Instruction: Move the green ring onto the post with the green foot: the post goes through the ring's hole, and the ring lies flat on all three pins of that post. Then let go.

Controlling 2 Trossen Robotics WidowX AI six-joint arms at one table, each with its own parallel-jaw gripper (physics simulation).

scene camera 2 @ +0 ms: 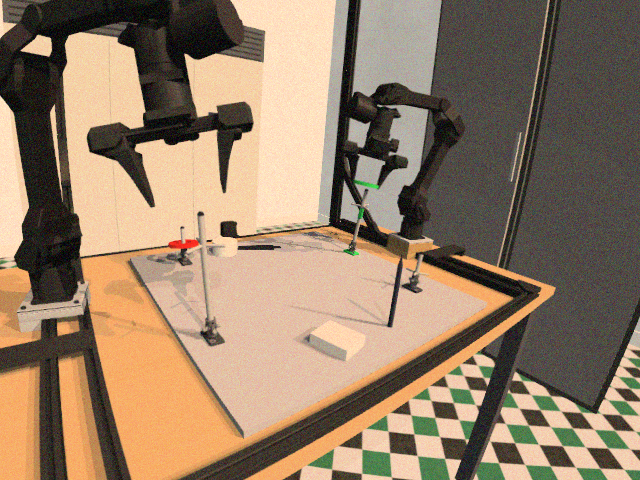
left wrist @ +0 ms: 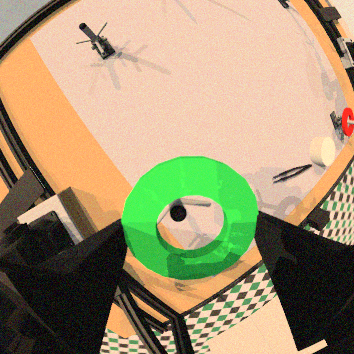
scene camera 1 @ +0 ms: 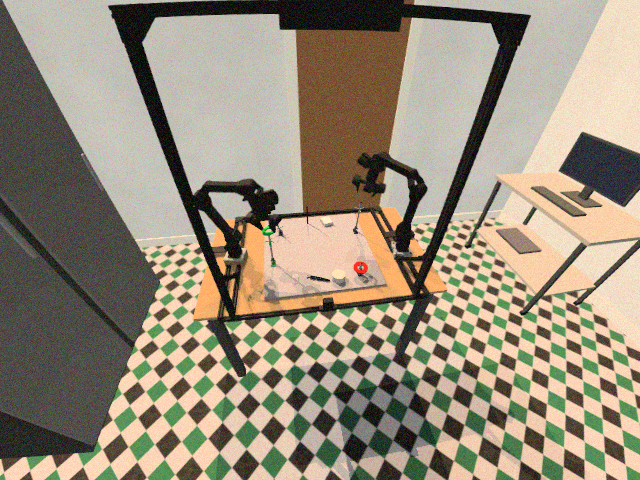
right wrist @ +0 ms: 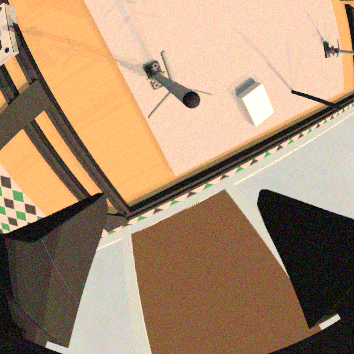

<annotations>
same spot on grey mat: [right wrist: 220, 54] = [scene camera 2: 278, 320]
</annotations>
